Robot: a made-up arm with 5 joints. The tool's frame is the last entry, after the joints.
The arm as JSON. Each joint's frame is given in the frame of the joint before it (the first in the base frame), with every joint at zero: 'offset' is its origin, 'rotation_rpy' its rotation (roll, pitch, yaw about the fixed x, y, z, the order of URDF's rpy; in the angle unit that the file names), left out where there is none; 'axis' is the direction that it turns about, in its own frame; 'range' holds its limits. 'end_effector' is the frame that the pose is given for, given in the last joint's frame.
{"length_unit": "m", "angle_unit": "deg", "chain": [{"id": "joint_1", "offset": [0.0, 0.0, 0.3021], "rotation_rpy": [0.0, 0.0, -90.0], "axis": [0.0, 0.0, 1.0], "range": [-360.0, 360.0]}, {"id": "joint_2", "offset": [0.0, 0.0, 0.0], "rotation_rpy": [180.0, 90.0, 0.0], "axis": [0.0, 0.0, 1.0], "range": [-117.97, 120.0]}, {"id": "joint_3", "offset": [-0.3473, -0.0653, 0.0], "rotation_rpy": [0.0, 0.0, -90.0], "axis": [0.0, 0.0, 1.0], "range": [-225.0, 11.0]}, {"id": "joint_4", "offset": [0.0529, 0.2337, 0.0], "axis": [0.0, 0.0, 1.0], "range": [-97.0, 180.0]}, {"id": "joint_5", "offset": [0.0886, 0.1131, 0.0], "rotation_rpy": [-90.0, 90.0, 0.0], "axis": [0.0, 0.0, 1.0], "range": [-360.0, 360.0]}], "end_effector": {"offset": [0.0, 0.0, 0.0], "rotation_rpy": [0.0, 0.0, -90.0]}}
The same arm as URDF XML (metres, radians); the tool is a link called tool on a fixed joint. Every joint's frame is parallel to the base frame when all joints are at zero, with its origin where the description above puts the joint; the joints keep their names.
<robot name="arm">
  <joint name="joint_1" type="revolute">
    <parent link="base"/>
    <child link="link1"/>
    <origin xyz="0 0 0.3021" rpy="0 0 0"/>
    <axis xyz="0 0 1"/>
    <limit lower="-6.2832" upper="6.2832"/>
  </joint>
  <joint name="joint_2" type="revolute">
    <parent link="link1"/>
    <child link="link2"/>
    <origin xyz="0 0 0" rpy="0 0 0"/>
    <axis xyz="0 1 0"/>
    <limit lower="-2.059" upper="2.0944"/>
  </joint>
  <joint name="joint_3" type="revolute">
    <parent link="link2"/>
    <child link="link3"/>
    <origin xyz="0.0653 0 0.3473" rpy="0 0 0"/>
    <axis xyz="0 1 0"/>
    <limit lower="-3.927" upper="0.192"/>
  </joint>
  <joint name="joint_4" type="revolute">
    <parent link="link3"/>
    <child link="link4"/>
    <origin xyz="0.0529 0 -0.2337" rpy="0 0 0"/>
    <axis xyz="0 1 0"/>
    <limit lower="-1.693" upper="3.1416"/>
  </joint>
  <joint name="joint_5" type="revolute">
    <parent link="link4"/>
    <child link="link5"/>
    <origin xyz="0.0886 0 -0.1131" rpy="0 0 0"/>
    <axis xyz="0 0 -1"/>
    <limit lower="-6.2832" upper="6.2832"/>
  </joint>
  <joint name="tool_fixed" type="fixed">
    <parent link="link5"/>
    <child link="tool"/>
    <origin xyz="0 0 0" rpy="3.1416 0 0"/>
  </joint>
  <link name="base"/>
  <link name="link1"/>
  <link name="link2"/>
  <link name="link3"/>
  <link name="link4"/>
  <link name="link5"/>
  <link name="tool"/>
</robot>

